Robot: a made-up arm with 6 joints.
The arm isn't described. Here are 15 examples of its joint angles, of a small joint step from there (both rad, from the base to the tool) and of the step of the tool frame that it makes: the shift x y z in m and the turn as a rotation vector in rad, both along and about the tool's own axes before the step.
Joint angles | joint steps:
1: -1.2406 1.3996 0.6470 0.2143 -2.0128 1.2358 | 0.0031 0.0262 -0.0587 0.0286 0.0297 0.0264
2: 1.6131 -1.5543 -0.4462 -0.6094 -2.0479 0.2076 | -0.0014 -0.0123 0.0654 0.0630 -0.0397 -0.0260
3: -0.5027 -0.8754 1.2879 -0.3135 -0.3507 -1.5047 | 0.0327 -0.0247 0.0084 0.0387 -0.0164 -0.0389
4: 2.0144 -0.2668 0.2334 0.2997 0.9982 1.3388 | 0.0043 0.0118 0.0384 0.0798 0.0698 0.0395
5: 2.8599 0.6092 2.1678 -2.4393 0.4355 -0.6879 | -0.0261 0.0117 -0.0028 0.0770 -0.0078 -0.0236
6: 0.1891 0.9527 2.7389 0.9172 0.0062 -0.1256 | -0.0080 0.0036 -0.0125 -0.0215 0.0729 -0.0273
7: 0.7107 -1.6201 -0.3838 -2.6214 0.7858 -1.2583 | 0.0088 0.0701 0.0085 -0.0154 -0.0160 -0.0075
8: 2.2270 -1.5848 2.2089 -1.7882 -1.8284 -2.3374 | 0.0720 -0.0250 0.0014 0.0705 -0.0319 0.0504
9: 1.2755 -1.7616 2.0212 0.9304 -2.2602 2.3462 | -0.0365 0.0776 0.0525 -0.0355 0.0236 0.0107
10: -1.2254 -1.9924 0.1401 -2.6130 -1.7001 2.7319 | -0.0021 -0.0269 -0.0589 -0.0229 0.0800 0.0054
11: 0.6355 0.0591 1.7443 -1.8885 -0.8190 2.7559 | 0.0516 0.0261 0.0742 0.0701 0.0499 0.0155
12: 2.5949 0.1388 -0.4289 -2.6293 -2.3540 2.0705 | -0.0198 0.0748 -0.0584 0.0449 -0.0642 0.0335
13: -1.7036 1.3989 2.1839 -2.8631 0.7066 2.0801 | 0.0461 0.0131 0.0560 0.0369 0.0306 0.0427
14: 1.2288 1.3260 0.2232 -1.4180 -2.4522 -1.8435 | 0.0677 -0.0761 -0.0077 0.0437 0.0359 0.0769
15: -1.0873 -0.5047 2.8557 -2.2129 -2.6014 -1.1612 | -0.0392 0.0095 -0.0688 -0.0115 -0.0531 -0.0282
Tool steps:
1: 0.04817 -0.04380 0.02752 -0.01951 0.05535 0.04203
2: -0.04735 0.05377 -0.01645 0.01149 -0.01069 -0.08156
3: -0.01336 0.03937 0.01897 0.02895 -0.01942 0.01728
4: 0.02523 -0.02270 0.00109 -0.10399 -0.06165 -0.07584
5: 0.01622 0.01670 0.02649 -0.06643 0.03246 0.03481
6: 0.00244 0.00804 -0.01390 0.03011 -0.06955 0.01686
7: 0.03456 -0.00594 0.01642 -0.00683 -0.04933 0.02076
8: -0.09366 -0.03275 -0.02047 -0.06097 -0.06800 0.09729
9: 0.00319 -0.04901 0.04193 -0.07546 0.02366 -0.03063
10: -0.01340 0.02368 0.01269 0.02220 0.08866 -0.06124
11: -0.00532 -0.02825 0.00488 -0.05785 0.04580 -0.02880
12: -0.05858 0.08403 0.00658 0.02564 0.01124 -0.06076
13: -0.02159 0.04113 -0.01115 -0.05447 0.00968 0.02707
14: 0.02121 -0.01688 -0.07300 -0.06437 -0.10618 0.04395
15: 0.01231 -0.04552 0.06088 0.07076 0.07919 -0.00327
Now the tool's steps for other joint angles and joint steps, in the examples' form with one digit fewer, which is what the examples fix.
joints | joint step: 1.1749 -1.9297 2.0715 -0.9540 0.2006 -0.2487 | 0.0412 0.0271 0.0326 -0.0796 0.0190 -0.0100
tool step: -0.0078 -0.0183 0.0237 0.0440 -0.0574 -0.0137
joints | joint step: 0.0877 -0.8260 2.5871 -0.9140 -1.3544 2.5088 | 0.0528 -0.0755 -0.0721 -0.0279 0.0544 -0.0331
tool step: -0.0567 0.0147 -0.0268 0.0717 0.0624 -0.0667
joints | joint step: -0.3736 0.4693 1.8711 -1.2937 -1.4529 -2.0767 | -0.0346 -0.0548 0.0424 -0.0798 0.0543 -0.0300
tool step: -0.0364 -0.0212 -0.0904 -0.0340 0.0983 0.0480
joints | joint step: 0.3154 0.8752 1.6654 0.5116 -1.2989 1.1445 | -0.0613 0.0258 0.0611 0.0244 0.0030 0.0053
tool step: -0.0192 -0.0025 -0.0511 0.0381 0.0636 -0.0447
